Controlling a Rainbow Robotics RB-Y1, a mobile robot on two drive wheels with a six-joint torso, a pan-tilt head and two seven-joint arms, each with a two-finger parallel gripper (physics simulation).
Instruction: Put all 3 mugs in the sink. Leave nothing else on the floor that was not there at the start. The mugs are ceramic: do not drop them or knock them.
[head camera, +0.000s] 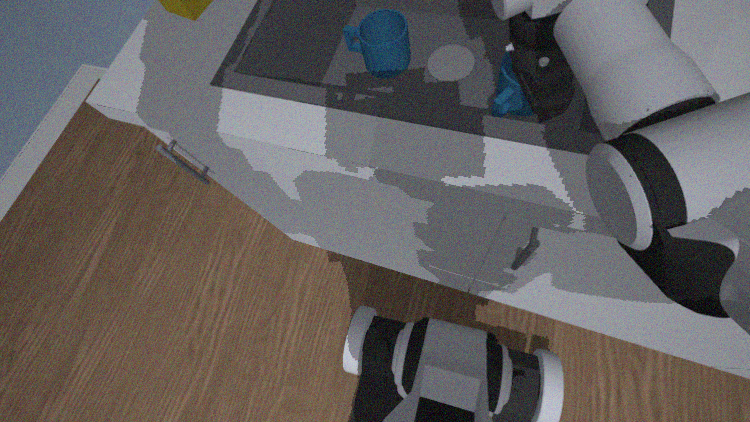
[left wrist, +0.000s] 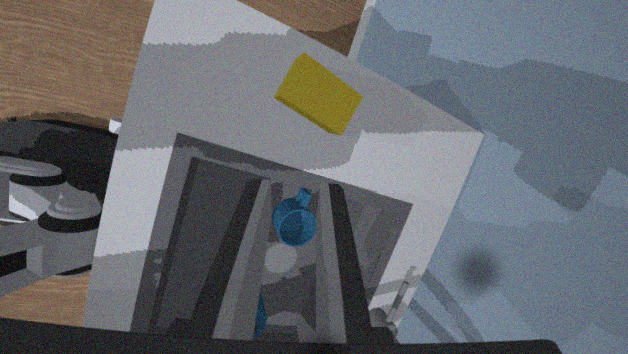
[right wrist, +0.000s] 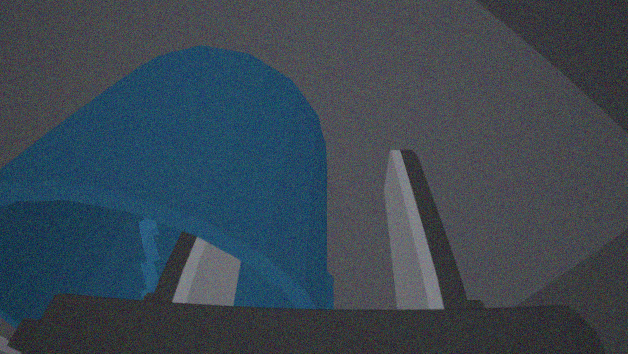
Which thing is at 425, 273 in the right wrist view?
My right gripper.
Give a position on a sink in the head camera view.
412, 173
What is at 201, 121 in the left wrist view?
A sink.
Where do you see a sink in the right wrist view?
511, 116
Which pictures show my left gripper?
The left wrist view only.
